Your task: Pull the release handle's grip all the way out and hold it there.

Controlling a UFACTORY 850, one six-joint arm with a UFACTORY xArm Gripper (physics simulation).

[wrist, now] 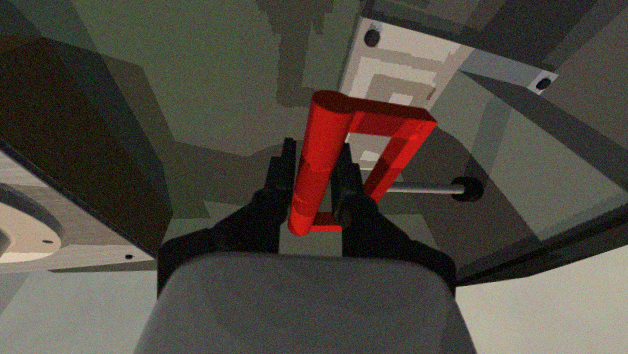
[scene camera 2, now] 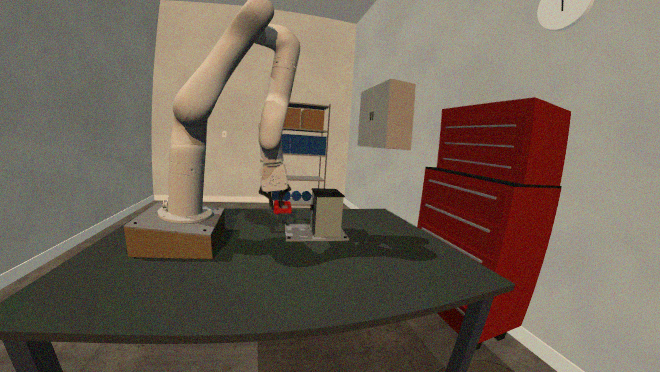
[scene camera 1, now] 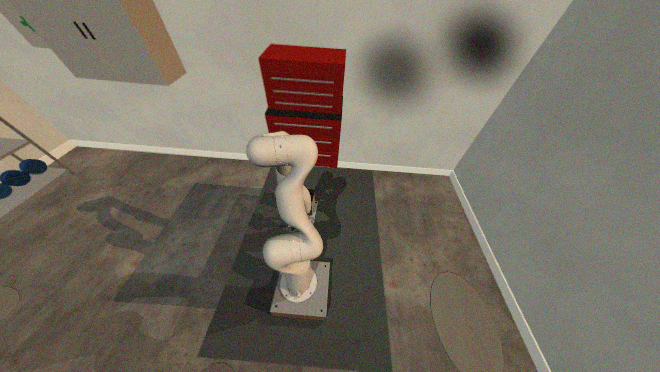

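The release handle's red grip (scene camera 2: 283, 210) (wrist: 322, 145) is a rectangular loop with a thick round bar. A thin metal rod (wrist: 425, 188) runs from the loop to a black collar (wrist: 466, 189) on the beige housing (scene camera 2: 328, 216), so the grip stands apart from the housing. My gripper (wrist: 314, 156) is shut on the round bar, one black finger on each side. In the scene camera 2 view my gripper (scene camera 2: 280, 202) points down, left of the housing and above its base plate. In the scene camera 1 view the arm hides the grip.
The housing stands on a light base plate (scene camera 2: 298, 232) (wrist: 360, 60) with dark bolts, on the dark green table (scene camera 2: 240, 295). The arm's own base block (scene camera 2: 170, 242) (scene camera 1: 320, 300) stands left of it. A red tool cabinet (scene camera 2: 537, 230) (scene camera 1: 305, 65) stands beyond the table.
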